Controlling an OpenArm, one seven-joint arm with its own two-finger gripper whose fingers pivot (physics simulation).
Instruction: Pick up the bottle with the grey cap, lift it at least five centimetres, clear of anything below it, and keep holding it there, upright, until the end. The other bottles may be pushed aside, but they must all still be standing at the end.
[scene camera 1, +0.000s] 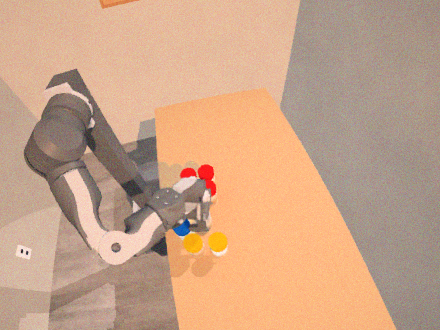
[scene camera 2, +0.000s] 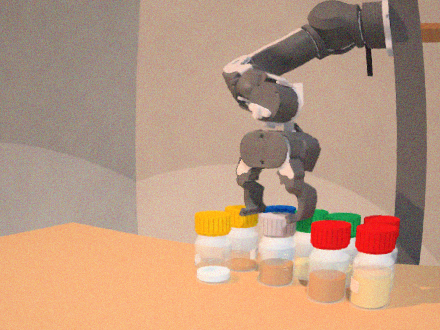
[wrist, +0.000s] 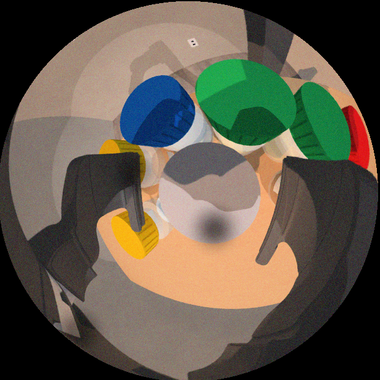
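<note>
The grey-capped bottle (scene camera 2: 276, 246) (wrist: 210, 200) stands upright on the table (scene camera 1: 280, 240) (scene camera 2: 100, 280), brown contents in its lower part. In scene camera 1 the hand mostly hides it. My gripper (scene camera 1: 205, 215) (scene camera 2: 276, 216) (wrist: 198, 201) is open and points down over this bottle. Its fingertips are at about cap height, one on each side of the grey cap. In the wrist view gaps show between the cap and both fingers. The left fingertip in the wrist view overlaps a front yellow cap (wrist: 136, 237); whether they touch I cannot tell.
Close around stand a blue-capped bottle (scene camera 1: 181, 228) (wrist: 157, 112), two yellow-capped bottles (scene camera 1: 193, 243) (scene camera 2: 213, 247), two green-capped bottles (scene camera 2: 345, 222) (wrist: 245, 100) and three red-capped bottles (scene camera 1: 205, 172) (scene camera 2: 330, 235). All visible bottles are upright. The table's edge lies close behind the blue cap.
</note>
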